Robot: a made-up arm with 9 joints. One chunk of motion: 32 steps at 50 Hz.
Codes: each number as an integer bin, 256 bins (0 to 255) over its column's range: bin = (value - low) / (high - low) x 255, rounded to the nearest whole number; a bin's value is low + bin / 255 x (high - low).
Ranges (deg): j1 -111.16..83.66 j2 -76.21..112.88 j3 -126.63..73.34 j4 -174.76..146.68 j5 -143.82..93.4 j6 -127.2..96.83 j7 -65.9..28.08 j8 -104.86..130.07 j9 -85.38..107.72
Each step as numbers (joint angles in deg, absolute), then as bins.
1 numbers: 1.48 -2.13 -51.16 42.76 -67.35 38.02 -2.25 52.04 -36.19
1 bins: 147 100 96 173 82 188 173 170 65
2 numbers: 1.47 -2.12 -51.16 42.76 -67.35 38.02 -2.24 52.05 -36.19
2 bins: 147 100 96 173 82 188 173 170 65
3 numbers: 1.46 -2.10 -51.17 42.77 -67.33 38.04 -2.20 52.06 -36.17
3 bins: 147 100 96 173 82 188 173 170 65
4 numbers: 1.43 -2.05 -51.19 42.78 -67.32 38.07 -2.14 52.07 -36.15
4 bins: 147 100 96 173 82 188 173 170 65
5 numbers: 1.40 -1.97 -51.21 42.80 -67.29 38.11 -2.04 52.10 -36.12
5 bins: 147 100 96 173 82 188 173 170 65
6 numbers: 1.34 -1.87 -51.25 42.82 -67.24 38.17 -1.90 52.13 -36.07
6 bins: 147 100 96 173 82 188 174 170 65
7 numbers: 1.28 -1.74 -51.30 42.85 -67.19 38.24 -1.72 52.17 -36.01
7 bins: 147 100 96 173 82 188 174 170 65
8 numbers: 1.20 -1.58 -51.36 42.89 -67.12 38.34 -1.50 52.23 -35.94
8 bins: 147 101 96 173 82 188 175 171 65
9 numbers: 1.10 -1.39 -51.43 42.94 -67.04 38.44 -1.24 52.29 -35.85
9 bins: 147 101 96 173 83 189 175 171 65
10 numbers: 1.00 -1.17 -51.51 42.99 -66.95 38.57 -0.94 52.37 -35.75
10 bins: 147 101 96 173 83 189 176 171 66
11 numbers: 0.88 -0.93 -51.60 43.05 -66.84 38.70 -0.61 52.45 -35.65
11 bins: 147 102 96 173 83 189 177 171 66
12 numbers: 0.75 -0.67 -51.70 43.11 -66.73 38.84 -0.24 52.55 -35.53
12 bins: 146 102 96 173 83 189 178 171 66
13 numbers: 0.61 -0.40 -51.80 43.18 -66.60 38.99 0.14 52.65 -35.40
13 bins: 146 102 95 173 83 189 179 171 66
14 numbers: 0.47 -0.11 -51.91 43.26 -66.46 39.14 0.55 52.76 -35.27
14 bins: 146 103 95 173 83 189 180 171 66
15 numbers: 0.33 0.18 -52.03 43.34 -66.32 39.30 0.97 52.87 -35.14
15 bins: 146 103 95 173 83 190 181 171 66
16 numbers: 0.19 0.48 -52.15 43.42 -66.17 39.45 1.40 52.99 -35.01
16 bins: 146 103 95 173 83 190 183 171 67
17 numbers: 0.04 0.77 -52.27 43.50 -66.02 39.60 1.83 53.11 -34.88
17 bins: 146 104 95 173 84 190 184 171 67
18 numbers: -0.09 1.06 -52.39 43.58 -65.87 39.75 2.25 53.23 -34.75
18 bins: 145 104 95 173 84 190 185 172 67
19 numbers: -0.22 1.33 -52.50 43.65 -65.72 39.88 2.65 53.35 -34.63
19 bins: 145 105 95 173 84 190 186 172 67
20 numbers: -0.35 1.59 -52.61 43.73 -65.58 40.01 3.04 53.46 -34.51
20 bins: 145 105 94 173 84 190 187 172 67
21 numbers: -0.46 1.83 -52.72 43.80 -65.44 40.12 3.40 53.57 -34.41
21 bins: 145 105 94 173 84 190 188 172 67
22 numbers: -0.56 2.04 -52.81 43.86 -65.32 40.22 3.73 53.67 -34.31
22 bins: 145 106 94 173 84 191 189 172 67
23 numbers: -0.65 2.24 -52.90 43.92 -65.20 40.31 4.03 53.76 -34.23
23 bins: 145 106 94 173 85 191 190 172 68
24 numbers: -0.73 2.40 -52.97 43.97 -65.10 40.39 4.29 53.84 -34.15
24 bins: 145 106 94 174 85 191 190 172 68
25 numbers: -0.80 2.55 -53.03 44.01 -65.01 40.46 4.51 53.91 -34.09
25 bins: 144 106 94 174 85 191 191 172 68
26 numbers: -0.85 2.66 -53.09 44.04 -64.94 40.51 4.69 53.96 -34.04
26 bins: 144 106 94 174 85 191 192 172 68
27 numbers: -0.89 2.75 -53.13 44.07 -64.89 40.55 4.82 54.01 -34.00
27 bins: 144 106 94 174 85 191 192 172 68
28 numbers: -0.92 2.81 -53.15 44.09 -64.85 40.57 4.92 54.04 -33.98
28 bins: 144 107 94 174 85 191 192 172 68
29 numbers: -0.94 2.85 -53.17 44.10 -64.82 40.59 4.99 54.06 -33.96
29 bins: 144 107 94 174 85 191 192 172 68
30 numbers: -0.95 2.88 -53.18 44.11 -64.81 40.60 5.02 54.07 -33.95
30 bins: 144 107 94 174 85 191 192 173 68
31 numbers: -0.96 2.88 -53.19 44.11 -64.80 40.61 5.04 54.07 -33.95
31 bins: 144 107 94 174 85 191 192 173 68
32 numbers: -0.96 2.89 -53.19 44.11 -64.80 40.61 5.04 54.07 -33.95
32 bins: 144 107 94 174 85 191 192 173 68
